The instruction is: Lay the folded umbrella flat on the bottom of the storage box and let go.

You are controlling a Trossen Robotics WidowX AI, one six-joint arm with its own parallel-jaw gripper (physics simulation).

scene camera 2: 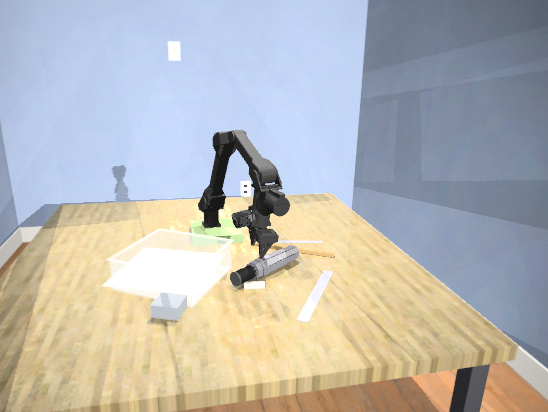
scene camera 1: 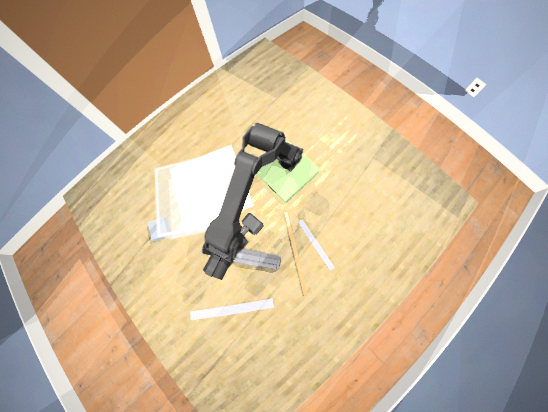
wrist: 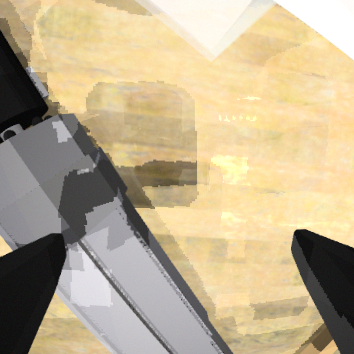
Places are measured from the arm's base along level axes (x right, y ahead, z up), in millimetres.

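Pixels of known places: gripper, between the fingertips: [scene camera 2: 256, 251] [wrist: 179, 243]; arm's base, origin of its link: [scene camera 2: 211, 224] [scene camera 1: 289, 161].
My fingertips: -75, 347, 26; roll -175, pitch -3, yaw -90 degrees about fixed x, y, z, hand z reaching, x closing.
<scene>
For each thing: its top centre in the pictures, then the offset to it from my fingertips, as dx, dy, dz.
- folded umbrella, centre of its top: [wrist: 88, 290] [scene camera 2: 266, 255] [scene camera 1: 239, 254] -21, +37, -2
- storage box, centre of its top: [scene camera 2: 173, 249] [scene camera 1: 189, 193] +255, -5, +38
- grey block, centre of its top: [scene camera 2: 169, 299] [scene camera 1: 157, 228] +292, +176, -23
- small white piece, centre of its top: [scene camera 2: 254, 283] +43, +114, -47
- thin wooden stick, centre of its top: [scene camera 2: 291, 247] [scene camera 1: 295, 252] -158, -95, -47
The folded umbrella [scene camera 1: 259, 260] [scene camera 2: 279, 261] [wrist: 142, 282], with a grey body and black handle, lies on the table outside the box. The storage box [scene camera 1: 159, 200] [scene camera 2: 222, 252] [wrist: 211, 40] has pale see-through walls and a bright white surface; it stands to the left of the umbrella in scene camera 2. My gripper [scene camera 2: 262, 256] [wrist: 179, 243] is open and empty, pointing down at the umbrella's body. In the wrist view the left fingertip overlaps the grey body, and the right fingertip is off to its right, over the table. The arm hides the fingers and handle in scene camera 1.
A grey block [scene camera 1: 159, 229] [scene camera 2: 169, 307] is beside the box. A small white piece [scene camera 2: 254, 285] lies near the handle. White strips [scene camera 1: 232, 309] [scene camera 1: 316, 245] and a thin wooden stick [scene camera 1: 295, 255] [scene camera 2: 317, 252] lie around the umbrella. The arm stands on a green base [scene camera 1: 288, 185].
</scene>
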